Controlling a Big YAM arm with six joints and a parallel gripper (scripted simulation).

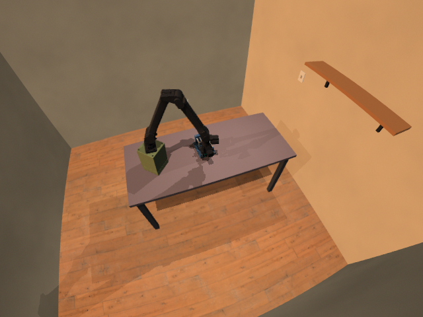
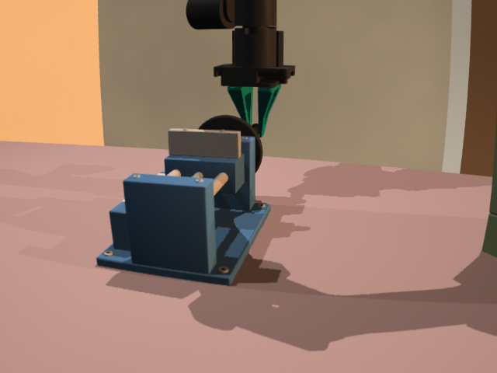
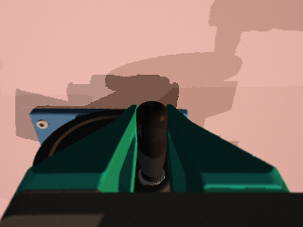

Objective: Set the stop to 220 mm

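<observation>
The grey stop plate lies 14 cm to the left of my hand and 3 cm ahead of it. From my hand the other things lie so: black crank handle (1 cm to the left).
</observation>
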